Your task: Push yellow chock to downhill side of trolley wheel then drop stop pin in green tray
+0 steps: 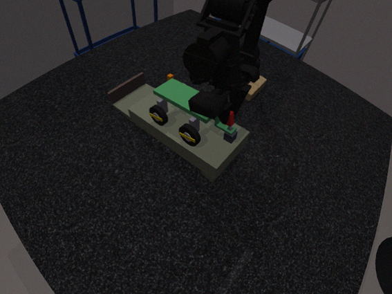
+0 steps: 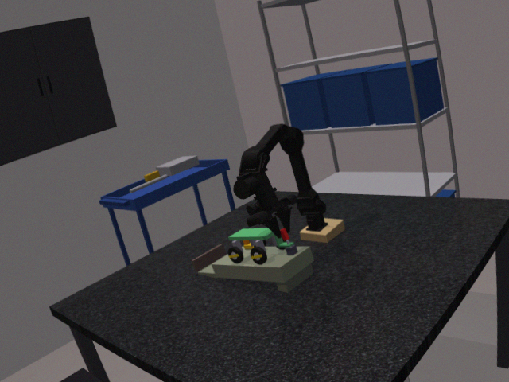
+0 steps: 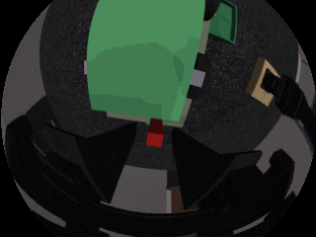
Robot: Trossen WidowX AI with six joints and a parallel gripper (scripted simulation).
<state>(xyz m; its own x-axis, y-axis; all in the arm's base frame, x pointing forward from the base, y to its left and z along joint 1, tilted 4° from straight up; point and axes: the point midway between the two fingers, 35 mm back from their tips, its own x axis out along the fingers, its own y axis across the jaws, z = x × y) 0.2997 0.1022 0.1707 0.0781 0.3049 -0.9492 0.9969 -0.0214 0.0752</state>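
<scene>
My gripper tip is now 10 mm to the right of the red-headed stop pin and 20 mm above it. Round my gripper tip: green tray (110 mm behind, 200 mm to the right, 160 mm below); then trolley (20 mm ahead, 110 mm to the right, 40 mm below); then yellow chock (50 mm behind, 210 mm to the right, 70 mm below).
</scene>
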